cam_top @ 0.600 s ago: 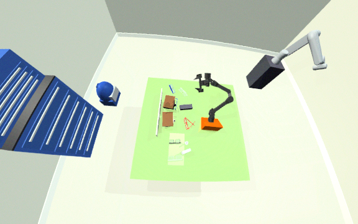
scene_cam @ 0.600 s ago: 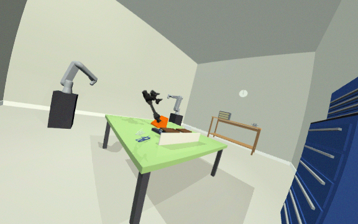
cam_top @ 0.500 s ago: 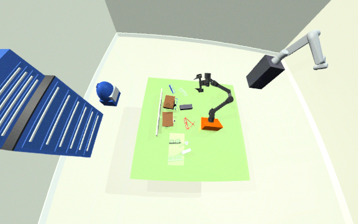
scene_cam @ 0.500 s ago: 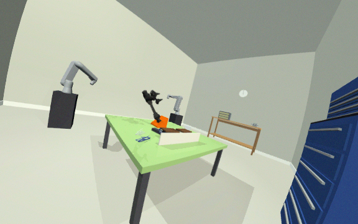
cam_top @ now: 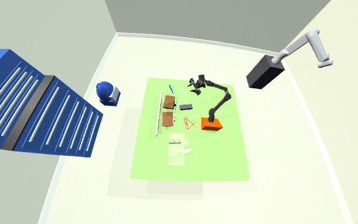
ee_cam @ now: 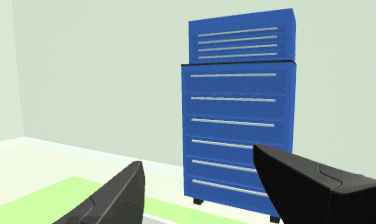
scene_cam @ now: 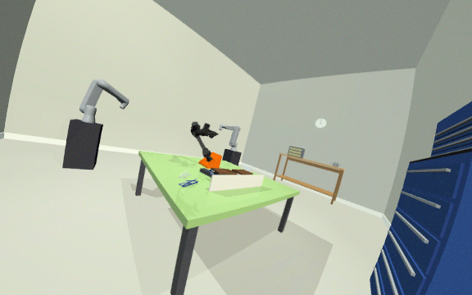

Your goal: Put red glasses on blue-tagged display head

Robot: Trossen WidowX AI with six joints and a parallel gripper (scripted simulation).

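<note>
Right now my gripper tip is 5 cm past the white peg, 47 cm to the right of it and 36 cm above it. Also, from my gripper tip: display head 16 cm ahead, 23 cm to the left, 33 cm below; then long white panel 30 cm ahead, 13 cm to the left, 33 cm below; then dark case 3 cm behind, 2 cm to the left, 36 cm below.
</note>
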